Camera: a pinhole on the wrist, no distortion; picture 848 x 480 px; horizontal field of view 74.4 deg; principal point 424.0 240.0 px. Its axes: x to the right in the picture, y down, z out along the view. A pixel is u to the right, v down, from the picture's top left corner.
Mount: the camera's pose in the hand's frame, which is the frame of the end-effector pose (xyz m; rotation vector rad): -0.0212 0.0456 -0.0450 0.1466 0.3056 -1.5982
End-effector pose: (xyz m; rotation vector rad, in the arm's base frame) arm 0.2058 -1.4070 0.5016 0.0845 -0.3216 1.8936
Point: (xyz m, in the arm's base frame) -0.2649 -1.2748 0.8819
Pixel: outside the picture
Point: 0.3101 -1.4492 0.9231
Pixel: 502.8 234.9
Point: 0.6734 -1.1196 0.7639
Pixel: outside the picture
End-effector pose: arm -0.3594 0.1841 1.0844 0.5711 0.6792 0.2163
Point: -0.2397 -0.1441 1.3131
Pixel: 520.1 23.2
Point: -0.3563 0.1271 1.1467
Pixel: 545.2 50.3
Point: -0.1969 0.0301 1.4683
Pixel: 204.8 19.3
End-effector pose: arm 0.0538 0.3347 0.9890 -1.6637 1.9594 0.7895
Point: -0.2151 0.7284 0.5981
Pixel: 26.2 209.2
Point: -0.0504 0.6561 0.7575
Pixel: 172.2 115.2
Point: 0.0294 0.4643 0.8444
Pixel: 324.3 245.7
